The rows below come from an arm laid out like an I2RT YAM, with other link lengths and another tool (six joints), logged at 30 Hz.
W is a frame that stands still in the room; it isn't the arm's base.
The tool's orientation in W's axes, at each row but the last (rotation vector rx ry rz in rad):
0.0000, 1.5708, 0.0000
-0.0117, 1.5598, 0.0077
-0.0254, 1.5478, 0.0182
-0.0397, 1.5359, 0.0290
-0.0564, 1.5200, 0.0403
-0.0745, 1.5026, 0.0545
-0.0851, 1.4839, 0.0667
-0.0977, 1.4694, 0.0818
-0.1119, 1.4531, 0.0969
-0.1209, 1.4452, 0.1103
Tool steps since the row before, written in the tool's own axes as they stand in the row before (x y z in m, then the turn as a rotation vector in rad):
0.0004, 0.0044, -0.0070, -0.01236, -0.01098, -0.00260
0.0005, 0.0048, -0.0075, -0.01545, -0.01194, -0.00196
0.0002, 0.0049, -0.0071, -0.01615, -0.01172, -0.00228
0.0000, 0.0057, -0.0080, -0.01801, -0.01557, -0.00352
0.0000, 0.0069, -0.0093, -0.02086, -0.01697, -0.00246
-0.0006, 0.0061, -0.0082, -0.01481, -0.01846, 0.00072
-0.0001, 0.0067, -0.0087, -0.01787, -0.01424, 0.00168
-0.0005, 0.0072, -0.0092, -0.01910, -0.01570, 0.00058
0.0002, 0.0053, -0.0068, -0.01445, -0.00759, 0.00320
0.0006, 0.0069, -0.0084, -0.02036, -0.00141, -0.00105
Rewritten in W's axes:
-0.0070, 0.0044, -0.0004, -0.00260, -0.01098, 0.01236
-0.0076, 0.0047, -0.0006, -0.00198, -0.01192, 0.01546
-0.0072, 0.0047, -0.0004, -0.00232, -0.01171, 0.01615
-0.0082, 0.0053, -0.0003, -0.00346, -0.01560, 0.01800
-0.0097, 0.0063, -0.0005, -0.00246, -0.01691, 0.02091
-0.0087, 0.0054, 0.0000, 0.00123, -0.01819, 0.01511
-0.0093, 0.0058, -0.0007, 0.00151, -0.01387, 0.01817
-0.0100, 0.0061, -0.0005, 0.00047, -0.01544, 0.01931
-0.0074, 0.0043, -0.0011, 0.00250, -0.00706, 0.01485
-0.0092, 0.0056, -0.0017, -0.00331, -0.00160, 0.02010

